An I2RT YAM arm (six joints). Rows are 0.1 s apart.
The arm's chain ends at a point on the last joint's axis. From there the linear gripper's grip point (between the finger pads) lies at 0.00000 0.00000 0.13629 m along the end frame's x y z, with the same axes.
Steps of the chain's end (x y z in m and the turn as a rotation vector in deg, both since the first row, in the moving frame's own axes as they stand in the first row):
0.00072, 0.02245, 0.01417, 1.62, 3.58, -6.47
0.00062, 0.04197, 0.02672, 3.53, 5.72, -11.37
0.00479, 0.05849, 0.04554, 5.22, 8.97, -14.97
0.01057, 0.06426, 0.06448, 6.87, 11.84, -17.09
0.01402, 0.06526, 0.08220, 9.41, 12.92, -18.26
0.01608, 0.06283, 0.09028, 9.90, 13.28, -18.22
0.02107, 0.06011, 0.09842, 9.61, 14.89, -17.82
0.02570, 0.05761, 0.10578, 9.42, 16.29, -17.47
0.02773, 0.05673, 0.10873, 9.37, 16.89, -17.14
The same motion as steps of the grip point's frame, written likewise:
0.00899, 0.01813, 0.01385, 1.62, 3.58, -6.47
0.01328, 0.03230, 0.02579, 3.53, 5.72, -11.37
0.02416, 0.04352, 0.04332, 5.22, 8.97, -14.97
0.03565, 0.04416, 0.06064, 6.87, 11.84, -17.09
0.04033, 0.03872, 0.07698, 9.41, 12.92, -18.26
0.04302, 0.03505, 0.08467, 9.90, 13.28, -18.22
0.05187, 0.03256, 0.09200, 9.61, 14.89, -17.82
0.05981, 0.03014, 0.09855, 9.42, 16.29, -17.47
0.06328, 0.02928, 0.10112, 9.37, 16.89, -17.14

